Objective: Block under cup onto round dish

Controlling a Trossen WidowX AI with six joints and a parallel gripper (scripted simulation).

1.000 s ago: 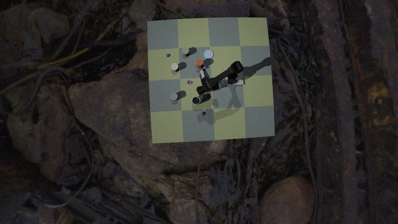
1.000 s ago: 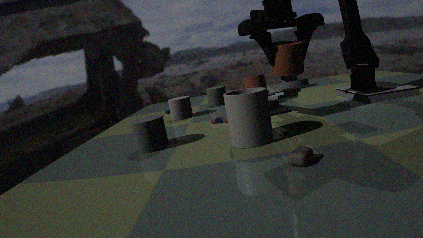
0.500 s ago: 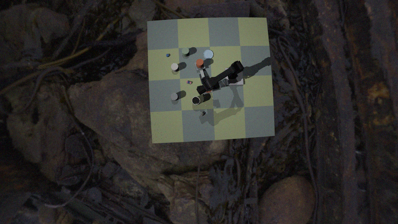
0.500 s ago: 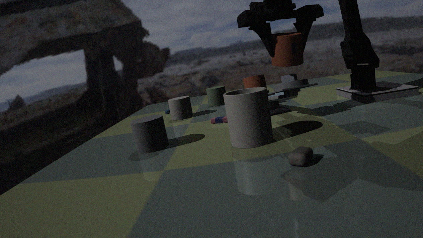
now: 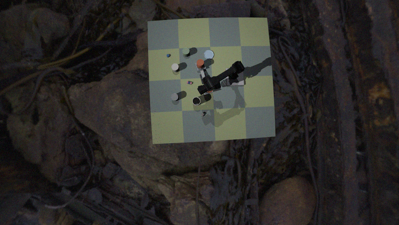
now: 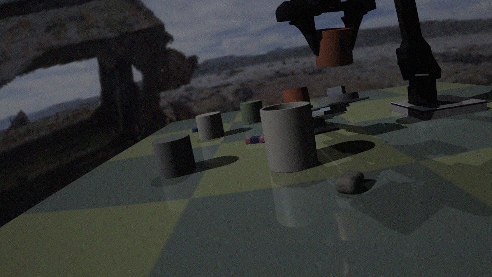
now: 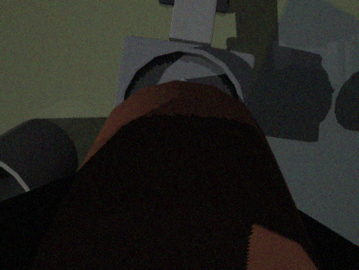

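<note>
My gripper tip is 10 mm to the left of the grey block and 80 mm above it. Also, from my gripper tip: small balance (40 mm ahead, 130 mm to the right, 130 mm below); then small grey lump (40 mm ahead, 240 mm to the left, 160 mm below); then pink-blue eraser (180 mm ahead, 90 mm to the right, 160 mm below).
</note>
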